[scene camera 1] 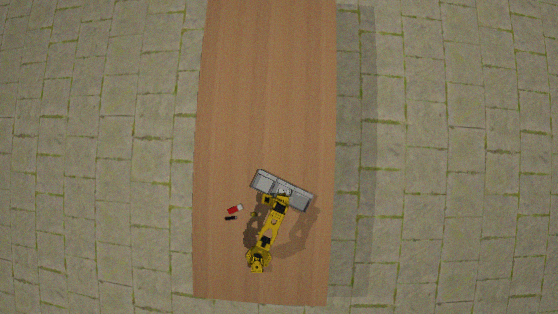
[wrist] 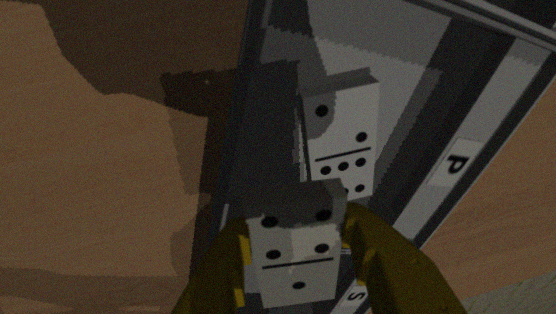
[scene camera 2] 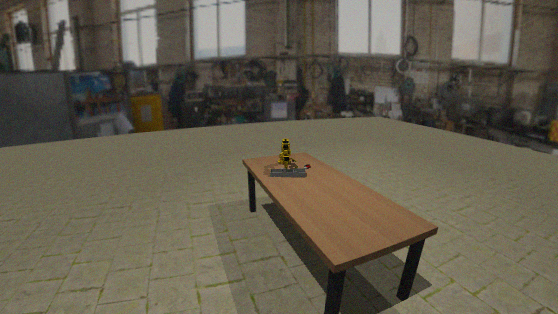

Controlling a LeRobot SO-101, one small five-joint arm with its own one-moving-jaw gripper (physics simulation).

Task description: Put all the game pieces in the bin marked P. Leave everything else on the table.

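Frame: origin at the arm's base, x up, y ahead, z left, level; centimetres.
Seen in the pictures: hand at its tool point: point(wrist: 249, 234) point(scene camera 2: 285, 167); arm's base at its link origin: point(scene camera 1: 259, 251).
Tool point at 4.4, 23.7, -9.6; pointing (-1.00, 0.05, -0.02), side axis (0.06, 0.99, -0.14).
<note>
Offsets run from my tool point to a thing's top centre, as dx, dy, dz. "spot": to the spot under its first point.
My gripper point(wrist: 297, 216) point(scene camera 1: 283, 196) is shut on a white domino @(+0.2, +1.1, -1.6) point(wrist: 298, 272) with black dots, its jaws pressing on both sides. The gripper and domino are over the grey tray's middle part. The bin marked P point(wrist: 487, 115) is one compartment of this tray. A second white domino @(-3.0, +3.6, -0.6) point(wrist: 345, 125) is in the P bin, just past the held one in the wrist view; the held domino hides its near end. Whether the two touch, and how high the held one is, I cannot tell. In scene camera 2 the gripper is too small to make out.
The grey three-compartment tray point(scene camera 1: 262, 181) point(scene camera 2: 288, 175) stands slantwise in front of the arm; one compartment's label S @(spot: -1.6, +3.7, -8.7) point(wrist: 356, 296) shows beside P. Left of the arm lie a red and white block @(-3.1, -4.9, +20.5) point(scene camera 1: 235, 209) point(scene camera 2: 307, 166), a black piece @(-3.0, -9.1, +22.3) point(scene camera 1: 230, 218) and a small olive thing @(-2.8, -6.8, +12.3) point(scene camera 1: 254, 214).
</note>
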